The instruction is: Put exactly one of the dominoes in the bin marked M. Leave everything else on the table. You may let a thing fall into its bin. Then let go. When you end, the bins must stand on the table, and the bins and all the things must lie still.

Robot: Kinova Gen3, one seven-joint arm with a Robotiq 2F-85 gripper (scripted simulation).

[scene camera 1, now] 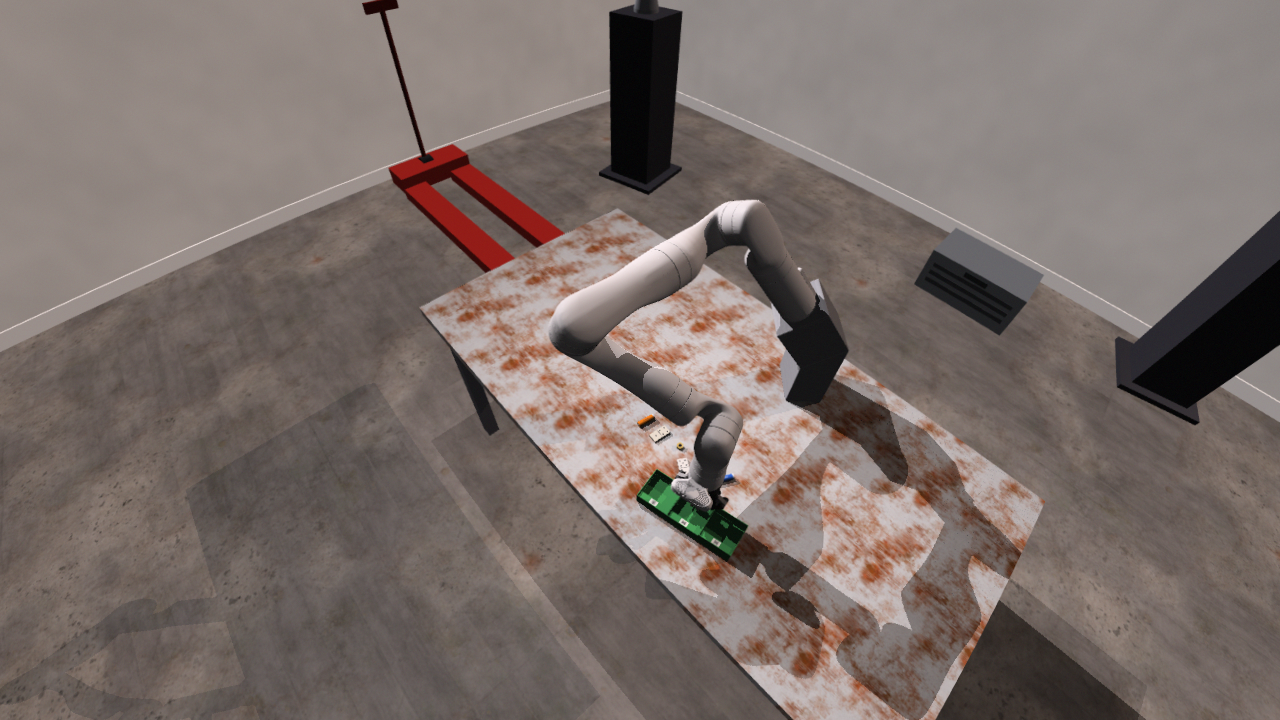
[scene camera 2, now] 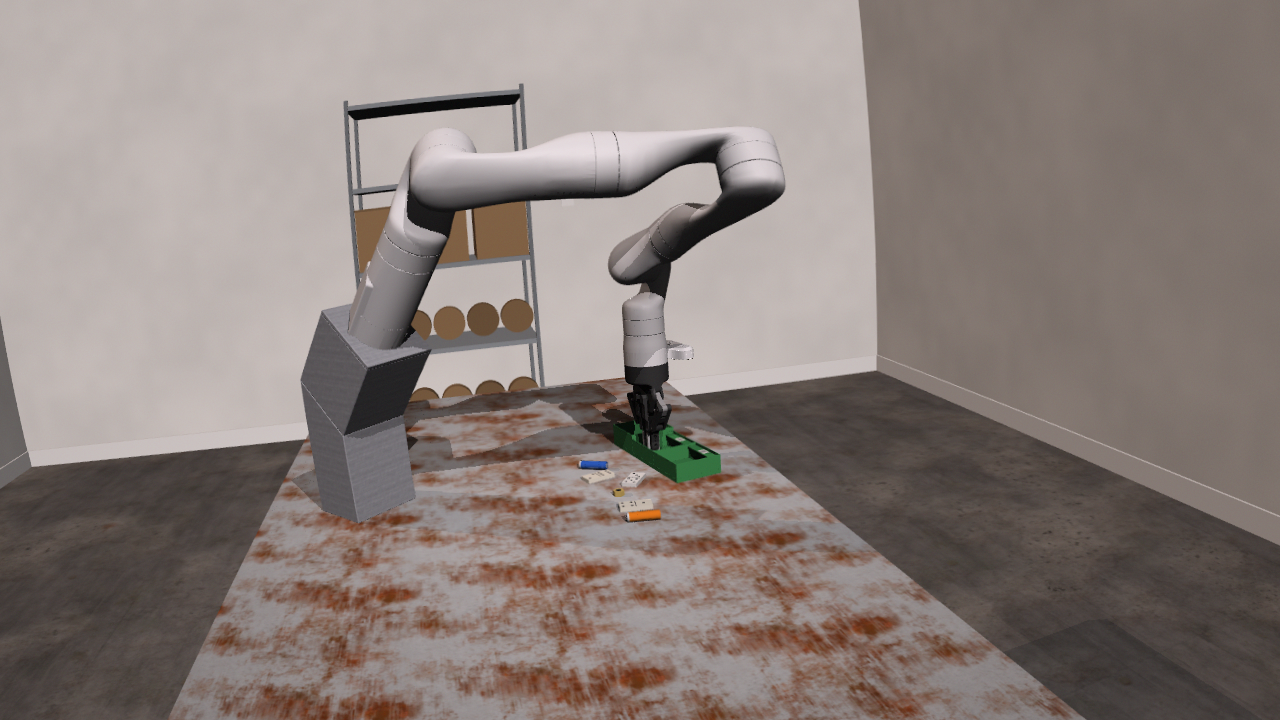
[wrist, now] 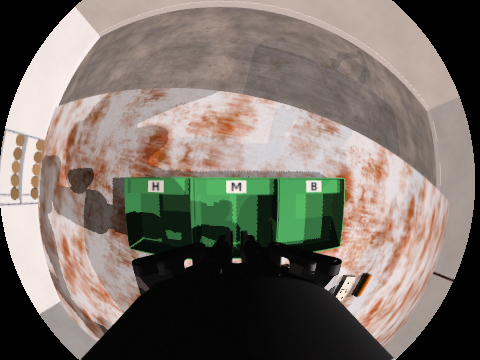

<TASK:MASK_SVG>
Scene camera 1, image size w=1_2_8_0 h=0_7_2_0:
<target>green bin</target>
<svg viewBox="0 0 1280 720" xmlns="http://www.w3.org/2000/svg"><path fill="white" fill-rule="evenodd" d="M656 469L638 492L636 501L728 561L748 525L723 509L710 509L707 512L697 511L696 507L691 507L690 503L671 490L673 479Z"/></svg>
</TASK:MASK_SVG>
